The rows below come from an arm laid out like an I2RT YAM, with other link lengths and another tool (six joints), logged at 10 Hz.
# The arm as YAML. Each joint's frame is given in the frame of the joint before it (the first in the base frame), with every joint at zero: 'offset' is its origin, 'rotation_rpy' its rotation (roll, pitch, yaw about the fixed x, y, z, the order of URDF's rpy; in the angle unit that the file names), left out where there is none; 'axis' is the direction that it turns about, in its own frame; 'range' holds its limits. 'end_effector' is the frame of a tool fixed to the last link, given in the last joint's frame.
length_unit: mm
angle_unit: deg
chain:
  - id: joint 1
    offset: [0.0, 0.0, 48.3]
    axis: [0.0, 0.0, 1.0]
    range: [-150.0, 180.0]
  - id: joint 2
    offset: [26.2, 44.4, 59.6]
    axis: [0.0, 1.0, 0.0]
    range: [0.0, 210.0]
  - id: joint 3
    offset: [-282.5, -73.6, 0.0]
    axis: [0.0, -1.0, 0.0]
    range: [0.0, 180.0]
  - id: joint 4
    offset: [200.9, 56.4, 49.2]
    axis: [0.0, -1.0, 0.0]
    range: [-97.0, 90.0]
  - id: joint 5
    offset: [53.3, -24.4, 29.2]
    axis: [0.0, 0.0, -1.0]
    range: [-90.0, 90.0]
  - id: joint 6
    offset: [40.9, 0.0, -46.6]
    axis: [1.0, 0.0, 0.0]
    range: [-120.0, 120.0]
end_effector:
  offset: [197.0, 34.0, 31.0]
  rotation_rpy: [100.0, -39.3, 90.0]
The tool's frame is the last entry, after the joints.
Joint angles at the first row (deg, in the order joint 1, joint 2, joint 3, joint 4, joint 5, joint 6):
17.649, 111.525, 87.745, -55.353, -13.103, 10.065
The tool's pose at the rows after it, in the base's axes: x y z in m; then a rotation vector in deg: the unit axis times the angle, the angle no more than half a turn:
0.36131 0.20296 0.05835 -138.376 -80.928 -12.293
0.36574 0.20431 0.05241 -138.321 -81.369 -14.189
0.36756 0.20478 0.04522 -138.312 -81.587 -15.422
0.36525 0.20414 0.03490 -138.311 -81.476 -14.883
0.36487 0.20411 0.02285 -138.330 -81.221 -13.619
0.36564 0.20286 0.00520 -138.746 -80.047 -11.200
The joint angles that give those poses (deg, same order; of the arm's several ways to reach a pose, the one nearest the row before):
17.649, 111.525, 85.799, -52.948, -13.125, 10.523
17.649, 111.524, 83.591, -49.364, -13.104, 10.480
17.648, 111.526, 81.166, -46.042, -13.082, 10.501
17.650, 112.028, 79.090, -43.856, -13.103, 10.503
17.650, 113.537, 78.261, -42.437, -13.125, 10.502
17.497, 116.291, 78.129, -41.320, -13.103, 10.897

